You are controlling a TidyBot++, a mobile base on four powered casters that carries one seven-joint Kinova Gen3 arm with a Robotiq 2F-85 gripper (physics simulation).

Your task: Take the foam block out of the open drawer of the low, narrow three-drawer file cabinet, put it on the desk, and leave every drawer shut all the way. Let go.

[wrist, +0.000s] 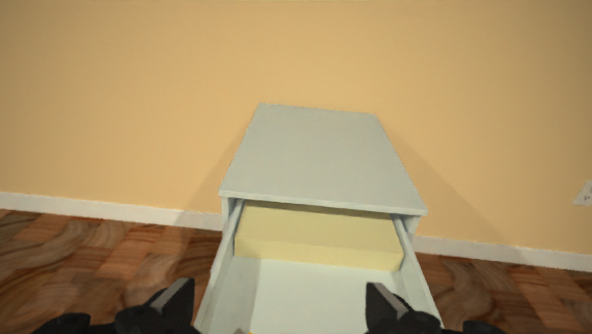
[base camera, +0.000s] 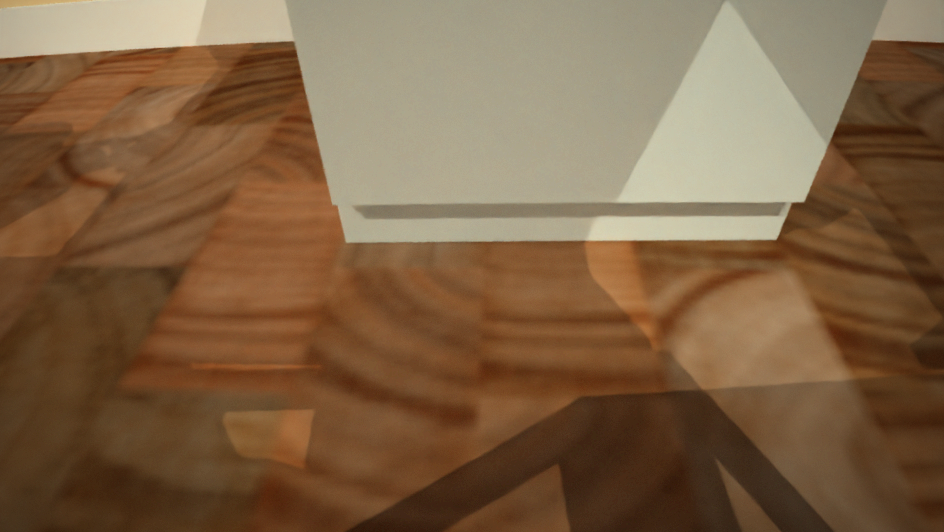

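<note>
The low, narrow grey-white file cabinet (base camera: 475,105) (wrist: 320,155) stands against the wall. Its top drawer (wrist: 310,295) is pulled out. A wide, pale yellow block (wrist: 320,237), which looks like the foam block, lies across the back of that drawer, partly under the cabinet top. A tiny bright yellow bit (wrist: 250,332) shows at the bottom edge of the wrist view; I cannot tell what it is. My gripper (wrist: 280,299) is open and empty, its fingers apart on either side of the drawer in the wrist view. The desk does not show.
A tan wall (wrist: 125,100) with a white baseboard (base camera: 132,29) (wrist: 100,210) runs behind the cabinet. A wall outlet (wrist: 584,194) is at the far right. The floor (base camera: 396,317) is wooden, with shadows across it before the cabinet.
</note>
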